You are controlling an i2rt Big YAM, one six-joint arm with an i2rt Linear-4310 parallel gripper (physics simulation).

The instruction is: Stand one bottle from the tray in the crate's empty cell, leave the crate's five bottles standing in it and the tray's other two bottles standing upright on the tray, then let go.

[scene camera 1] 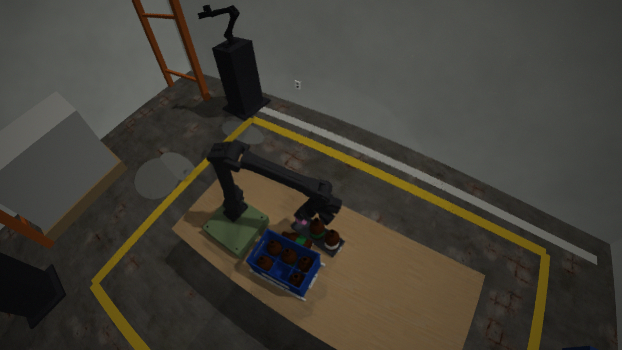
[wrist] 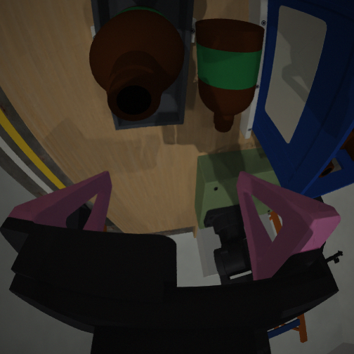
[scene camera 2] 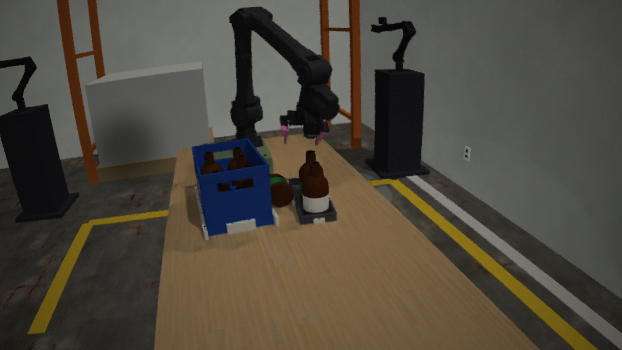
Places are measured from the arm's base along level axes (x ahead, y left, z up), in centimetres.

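Where they show: gripper, fingertip midpoint: point(scene camera 1: 303, 215) point(scene camera 2: 300, 143); arm's base, link origin: point(scene camera 1: 235, 210).
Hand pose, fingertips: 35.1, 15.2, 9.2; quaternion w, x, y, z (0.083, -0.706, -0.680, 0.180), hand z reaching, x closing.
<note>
Each offset is from my fingertips to the top centre of the thing, as dx, dy, dz. "spot": to the spot under its first point. Level surfaces: height alone.
The blue crate {+5.5, -22.8, +0.8} point(scene camera 1: 311, 281) point(scene camera 2: 242, 207) point(wrist: 290, 155) holds five brown bottles; its empty cell {spot: +4.0, -25.4, -15.9} point(scene camera 1: 281, 271) is the middle one of the row away from the tray. On the dark tray {spot: +20.5, +3.0, -15.4} point(scene camera 2: 327, 217) point(wrist: 172, 107) stand a green-labelled bottle {+6.1, +1.8, -0.7} point(scene camera 1: 317, 228) point(scene camera 2: 306, 172) point(wrist: 135, 55) and a white-labelled bottle {+15.7, +0.9, -0.7} point(scene camera 1: 332, 239) point(scene camera 2: 315, 190). Another green-labelled bottle {+0.2, -8.6, -9.3} point(scene camera 1: 302, 241) point(scene camera 2: 281, 193) point(wrist: 227, 67) lies on its side on the table, between crate and tray. My gripper point(scene camera 2: 301, 142) point(wrist: 173, 178) is open and empty, above and beyond the standing green-labelled bottle in scene camera 2.
The green base plate point(scene camera 1: 235, 230) point(wrist: 210, 175) of the arm is at the near end of the wooden table {dz -16.7} point(scene camera 1: 390, 280) point(scene camera 2: 280, 290), beside the crate. The lying bottle is close to the crate's side wall. The arm reaches over the tray's end.
</note>
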